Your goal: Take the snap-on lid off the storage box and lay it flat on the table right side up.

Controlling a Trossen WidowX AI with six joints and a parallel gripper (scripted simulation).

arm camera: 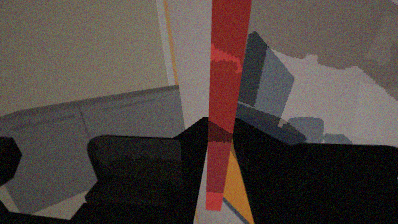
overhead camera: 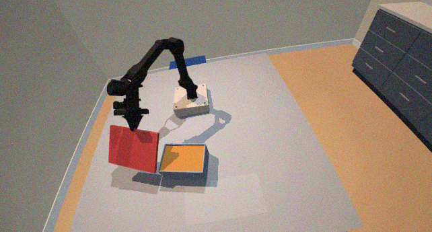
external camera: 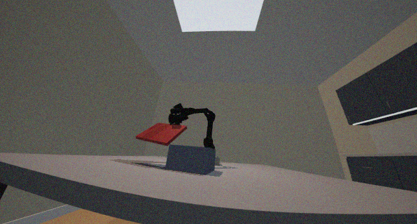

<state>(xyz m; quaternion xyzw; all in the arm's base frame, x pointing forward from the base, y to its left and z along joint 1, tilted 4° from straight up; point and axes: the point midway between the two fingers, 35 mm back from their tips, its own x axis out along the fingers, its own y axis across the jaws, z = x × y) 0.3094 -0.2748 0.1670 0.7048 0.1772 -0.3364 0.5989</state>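
My gripper tip is now 60 mm short of the red lid, 50 mm above it and 30 mm to the left of it. The rest, counted from my gripper tip: blue-grey storage box: 180 mm to the left, 180 mm below, 120 mm ahead.
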